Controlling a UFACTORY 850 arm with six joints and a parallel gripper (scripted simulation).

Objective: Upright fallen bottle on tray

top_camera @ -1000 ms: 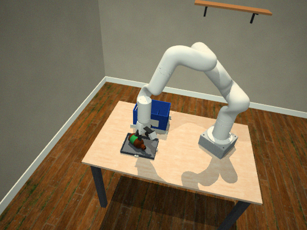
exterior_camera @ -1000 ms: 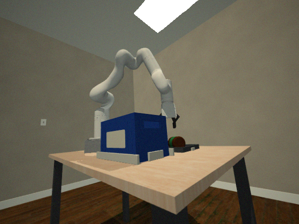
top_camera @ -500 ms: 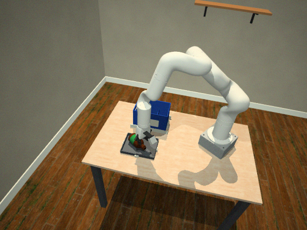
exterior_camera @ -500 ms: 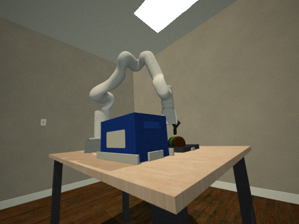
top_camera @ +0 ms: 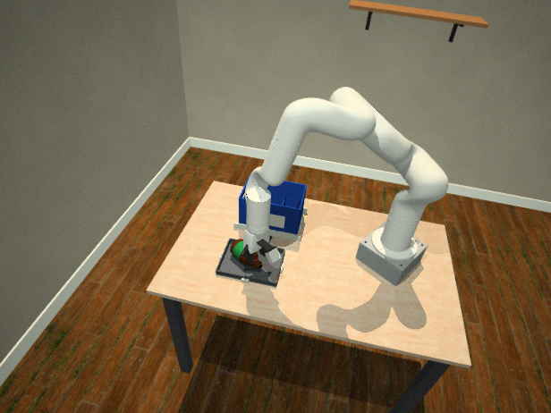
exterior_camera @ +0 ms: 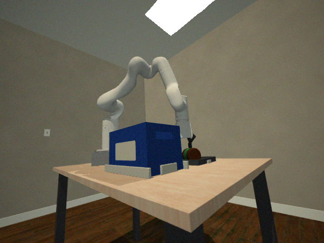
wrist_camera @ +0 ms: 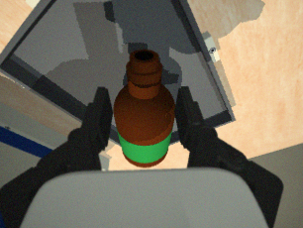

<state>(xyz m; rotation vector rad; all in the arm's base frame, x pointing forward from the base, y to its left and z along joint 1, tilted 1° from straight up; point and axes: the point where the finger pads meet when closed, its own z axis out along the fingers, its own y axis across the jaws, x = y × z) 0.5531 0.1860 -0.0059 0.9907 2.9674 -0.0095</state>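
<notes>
Right now the bottle is 40 mm ahead of my hand, 30 mm to the right of it and 50 mm below it. The rest, counted from my hand: dark tray (30 mm ahead, 30 mm to the right, 80 mm below); then blue crate (10 mm behind, 310 mm to the right).
</notes>
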